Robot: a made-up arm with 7 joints. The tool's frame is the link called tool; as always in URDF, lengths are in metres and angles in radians. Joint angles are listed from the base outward.
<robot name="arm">
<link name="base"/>
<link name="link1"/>
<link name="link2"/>
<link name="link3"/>
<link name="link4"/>
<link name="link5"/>
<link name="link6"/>
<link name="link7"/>
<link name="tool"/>
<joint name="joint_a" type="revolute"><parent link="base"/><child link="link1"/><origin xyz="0 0 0.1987" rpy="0 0 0"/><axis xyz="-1 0 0"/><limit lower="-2.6" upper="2.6"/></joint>
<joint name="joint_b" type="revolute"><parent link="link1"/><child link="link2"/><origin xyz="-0.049 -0.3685 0.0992" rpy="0 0 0"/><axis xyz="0 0 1"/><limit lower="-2.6" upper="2.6"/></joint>
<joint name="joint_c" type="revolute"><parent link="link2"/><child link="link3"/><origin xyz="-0.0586 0.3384 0.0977" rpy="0 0 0"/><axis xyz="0 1 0"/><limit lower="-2.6" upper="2.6"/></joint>
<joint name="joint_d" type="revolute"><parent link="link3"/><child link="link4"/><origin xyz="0.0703 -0.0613 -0.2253" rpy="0 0 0"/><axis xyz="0 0 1"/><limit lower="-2.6" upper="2.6"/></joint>
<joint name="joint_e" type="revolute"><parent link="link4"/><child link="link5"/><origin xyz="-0.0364 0.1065 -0.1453" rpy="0 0 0"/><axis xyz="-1 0 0"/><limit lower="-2.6" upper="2.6"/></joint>
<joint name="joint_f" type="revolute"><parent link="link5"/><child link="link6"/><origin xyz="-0.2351 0.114 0.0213" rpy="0 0 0"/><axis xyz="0 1 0"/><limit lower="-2.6" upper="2.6"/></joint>
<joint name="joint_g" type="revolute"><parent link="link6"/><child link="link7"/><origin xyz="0.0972 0.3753 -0.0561" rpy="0 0 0"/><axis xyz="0 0 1"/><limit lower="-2.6" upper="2.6"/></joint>
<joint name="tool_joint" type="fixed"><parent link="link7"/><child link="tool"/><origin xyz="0.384 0.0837 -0.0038" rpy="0 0 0"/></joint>
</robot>
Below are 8 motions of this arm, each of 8 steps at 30 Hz.
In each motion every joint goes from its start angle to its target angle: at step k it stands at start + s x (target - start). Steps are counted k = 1, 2, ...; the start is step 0. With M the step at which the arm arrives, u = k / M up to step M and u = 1 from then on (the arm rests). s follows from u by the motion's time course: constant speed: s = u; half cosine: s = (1 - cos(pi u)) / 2; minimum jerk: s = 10 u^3 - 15 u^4 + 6 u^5.
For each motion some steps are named. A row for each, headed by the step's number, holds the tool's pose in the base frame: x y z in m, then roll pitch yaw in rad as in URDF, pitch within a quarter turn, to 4 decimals.
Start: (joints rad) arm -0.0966 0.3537 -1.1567 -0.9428 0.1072 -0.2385 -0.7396
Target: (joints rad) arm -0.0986 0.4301 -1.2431 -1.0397 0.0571 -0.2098 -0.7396
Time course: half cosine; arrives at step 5
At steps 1, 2, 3, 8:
1: 0.2357 0.0886 0.7304 1.2414 0.1072 -1.4790
2: 0.2236 0.0797 0.7424 1.2631 0.1419 -1.4565
3: 0.2086 0.0681 0.7565 1.2908 0.1844 -1.4267
8: 0.1920 0.0544 0.7715 1.3231 0.2313 -1.3908

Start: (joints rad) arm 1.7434 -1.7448 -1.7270 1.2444 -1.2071 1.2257 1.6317
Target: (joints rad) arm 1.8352 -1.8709 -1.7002 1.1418 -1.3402 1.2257 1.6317
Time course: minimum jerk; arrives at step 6
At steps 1, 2, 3, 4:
1: 0.1206 -0.2869 0.2072 -1.8436 0.8975 -1.1842
2: 0.1339 -0.2730 0.2025 -1.8280 0.9010 -1.1490
3: 0.1554 -0.2495 0.1953 -1.8050 0.9055 -1.0916
4: 0.1756 -0.2257 0.1888 -1.7859 0.9086 -1.0359

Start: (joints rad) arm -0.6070 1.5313 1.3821 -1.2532 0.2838 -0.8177 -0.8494
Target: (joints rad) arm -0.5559 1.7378 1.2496 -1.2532 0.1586 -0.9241 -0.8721
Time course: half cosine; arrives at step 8
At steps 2, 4, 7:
2: -0.4128 -0.2162 -0.3347 -0.6079 -0.8898 0.2330
4: -0.4144 -0.2198 -0.3068 -0.4832 -0.9585 0.2124
7: -0.4223 -0.2320 -0.2684 -0.2933 -1.0355 0.1608

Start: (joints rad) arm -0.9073 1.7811 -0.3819 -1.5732 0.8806 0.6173 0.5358
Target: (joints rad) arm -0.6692 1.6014 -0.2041 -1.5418 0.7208 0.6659 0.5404
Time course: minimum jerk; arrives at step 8
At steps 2, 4, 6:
2: -0.4645 0.7390 0.0412 0.5595 0.1749 0.8553
4: -0.4205 0.7410 -0.0482 0.5333 0.2903 0.8135
6: -0.3796 0.7283 -0.1406 0.4993 0.4024 0.7625

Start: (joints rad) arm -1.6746 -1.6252 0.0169 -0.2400 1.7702 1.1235 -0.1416
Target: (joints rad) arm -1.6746 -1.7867 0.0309 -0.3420 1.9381 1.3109 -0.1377
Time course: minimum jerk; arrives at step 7
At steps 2, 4, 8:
2: -0.1537 0.5854 0.1376 2.9662 0.1451 -2.8113
4: -0.1366 0.5243 0.2184 2.8746 -0.0389 -2.7088
8: -0.1059 0.4761 0.2756 2.7902 -0.1673 -2.6182

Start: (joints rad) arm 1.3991 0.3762 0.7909 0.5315 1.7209 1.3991 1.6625
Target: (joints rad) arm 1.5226 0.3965 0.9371 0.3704 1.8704 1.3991 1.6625
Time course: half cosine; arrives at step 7
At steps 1, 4, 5, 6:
1: -1.1060 -0.6061 0.7731 -2.6574 -0.1991 -2.2647
4: -1.1201 -0.4890 0.8817 -2.5308 -0.3506 -2.2948
5: -1.1233 -0.4412 0.9176 -2.4843 -0.4065 -2.3113
6: -1.1250 -0.4064 0.9414 -2.4514 -0.4455 -2.3248

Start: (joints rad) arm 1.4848 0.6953 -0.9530 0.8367 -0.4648 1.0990 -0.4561
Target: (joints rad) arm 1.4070 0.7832 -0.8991 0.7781 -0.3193 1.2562 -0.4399
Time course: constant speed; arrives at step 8
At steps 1, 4, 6, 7, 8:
1: -0.3554 -0.5245 -0.0531 -2.3437 0.9582 -0.3869
4: -0.3575 -0.5484 -0.0600 -2.3583 0.9287 -0.3862
6: -0.3586 -0.5640 -0.0642 -2.3677 0.9079 -0.3863
7: -0.3591 -0.5717 -0.0661 -2.3722 0.8972 -0.3865
8: -0.3595 -0.5793 -0.0680 -2.3767 0.8862 -0.3869

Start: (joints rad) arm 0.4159 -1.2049 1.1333 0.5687 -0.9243 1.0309 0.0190
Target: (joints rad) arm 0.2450 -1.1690 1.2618 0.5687 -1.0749 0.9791 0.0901
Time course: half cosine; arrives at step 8
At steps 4, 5, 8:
4: 0.6700 0.3999 0.6303 2.2361 0.4202 0.6822
5: 0.6742 0.3598 0.6587 2.2918 0.3718 0.6715
8: 0.6804 0.2906 0.6959 2.3831 0.2997 0.6481

